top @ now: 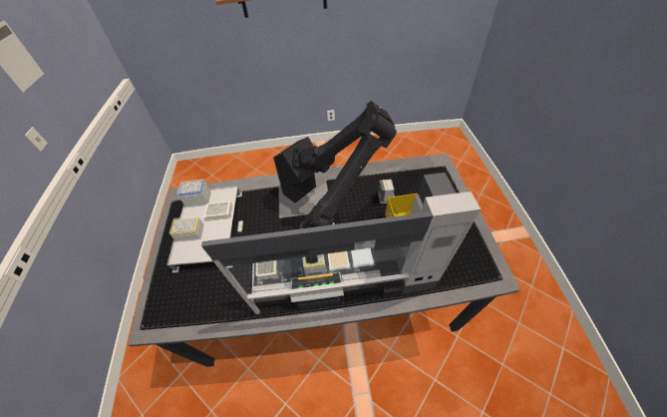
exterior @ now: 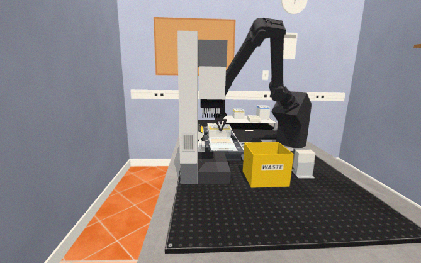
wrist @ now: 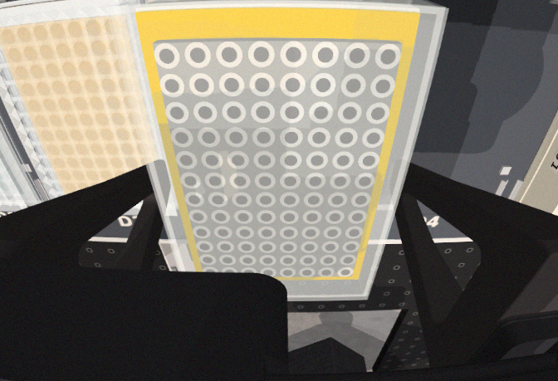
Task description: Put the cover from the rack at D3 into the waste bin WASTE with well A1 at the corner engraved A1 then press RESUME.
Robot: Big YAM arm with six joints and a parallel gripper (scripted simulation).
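Right now my hand is right at the clear cover. Round my hand: orange plate 30 mm behind, 100 mm to the left, 50 mm below; then RG nest 160 mm behind, 110 mm below; then trough reservoir 60 mm ahead, 200 mm to the right, 50 mm below.
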